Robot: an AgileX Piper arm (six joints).
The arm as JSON. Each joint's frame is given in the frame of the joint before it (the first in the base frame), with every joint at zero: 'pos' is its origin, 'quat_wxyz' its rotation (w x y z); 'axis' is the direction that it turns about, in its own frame. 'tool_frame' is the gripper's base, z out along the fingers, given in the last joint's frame.
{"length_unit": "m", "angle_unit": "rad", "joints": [
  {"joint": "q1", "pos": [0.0, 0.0, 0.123], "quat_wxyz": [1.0, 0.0, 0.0, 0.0], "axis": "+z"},
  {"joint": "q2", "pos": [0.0, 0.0, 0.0], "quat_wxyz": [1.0, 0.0, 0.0, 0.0], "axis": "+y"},
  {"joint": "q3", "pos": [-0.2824, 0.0, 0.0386], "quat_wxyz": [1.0, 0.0, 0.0, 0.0], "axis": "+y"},
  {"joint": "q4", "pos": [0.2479, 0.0, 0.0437], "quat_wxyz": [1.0, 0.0, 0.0, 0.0], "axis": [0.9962, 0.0, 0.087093]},
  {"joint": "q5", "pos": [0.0, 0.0, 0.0], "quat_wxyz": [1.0, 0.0, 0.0, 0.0], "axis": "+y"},
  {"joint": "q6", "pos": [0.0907, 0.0, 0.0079], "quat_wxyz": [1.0, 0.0, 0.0, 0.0], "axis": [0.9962, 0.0, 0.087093]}
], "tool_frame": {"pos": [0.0, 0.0, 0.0], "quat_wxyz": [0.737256, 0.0, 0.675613, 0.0]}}
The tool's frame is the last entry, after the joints.
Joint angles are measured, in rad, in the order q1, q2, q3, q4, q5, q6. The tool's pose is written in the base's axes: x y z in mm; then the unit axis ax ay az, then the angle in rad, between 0 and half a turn. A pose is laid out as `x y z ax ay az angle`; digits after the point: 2 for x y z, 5 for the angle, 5 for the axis.
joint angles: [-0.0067, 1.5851, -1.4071, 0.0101, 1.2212, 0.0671]
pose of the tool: 317.63 -1.26 315.92 0.03800 0.99924 0.00890 2.88321
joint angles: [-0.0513, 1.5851, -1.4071, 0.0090, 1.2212, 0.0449]
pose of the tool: 317.25 -15.52 315.92 0.04907 0.99879 0.00401 2.88277
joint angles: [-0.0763, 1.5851, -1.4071, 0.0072, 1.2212, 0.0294]
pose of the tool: 316.75 -23.60 315.92 0.05362 0.99856 0.00049 2.88270
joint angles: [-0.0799, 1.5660, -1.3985, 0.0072, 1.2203, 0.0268]
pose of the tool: 312.28 -24.39 319.60 0.05410 0.99854 -0.00006 2.87130
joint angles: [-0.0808, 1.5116, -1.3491, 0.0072, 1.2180, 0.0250]
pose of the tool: 297.52 -23.47 322.64 0.05365 0.99856 -0.00035 2.86400
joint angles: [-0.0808, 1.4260, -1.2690, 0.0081, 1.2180, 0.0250]
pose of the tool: 273.69 -21.47 324.99 0.05373 0.99856 0.00002 2.85848
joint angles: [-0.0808, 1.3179, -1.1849, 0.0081, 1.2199, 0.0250]
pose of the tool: 244.79 -19.13 329.67 0.05368 0.99856 -0.00027 2.83639
